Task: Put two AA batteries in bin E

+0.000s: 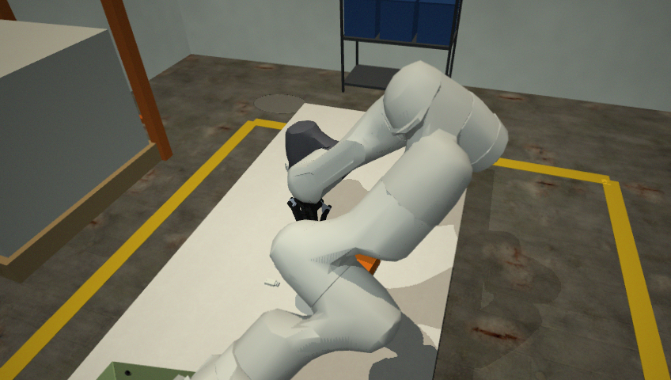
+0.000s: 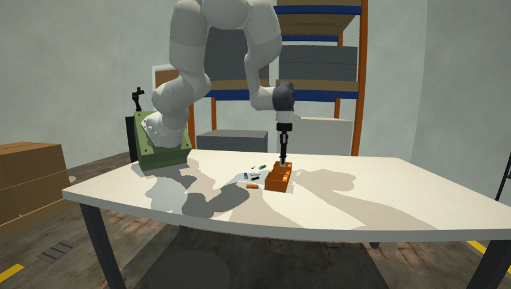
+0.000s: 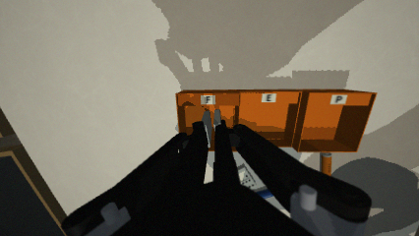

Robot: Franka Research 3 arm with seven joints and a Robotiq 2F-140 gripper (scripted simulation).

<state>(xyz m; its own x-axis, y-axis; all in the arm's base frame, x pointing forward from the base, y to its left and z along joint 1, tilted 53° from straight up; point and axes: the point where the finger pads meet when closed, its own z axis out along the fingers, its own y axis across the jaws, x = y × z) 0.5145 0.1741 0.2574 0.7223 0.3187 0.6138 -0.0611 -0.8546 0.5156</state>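
The green AA battery lies 100 mm behind my hand, 70 mm to the left of it and 40 mm below it. From my hand the other things lie so: orange bin row: 80 mm to the right, 30 mm below, 20 mm behind; domino: 140 mm behind, 40 mm below, 30 mm to the right; black stick: 130 mm behind, 90 mm to the right, 40 mm below.
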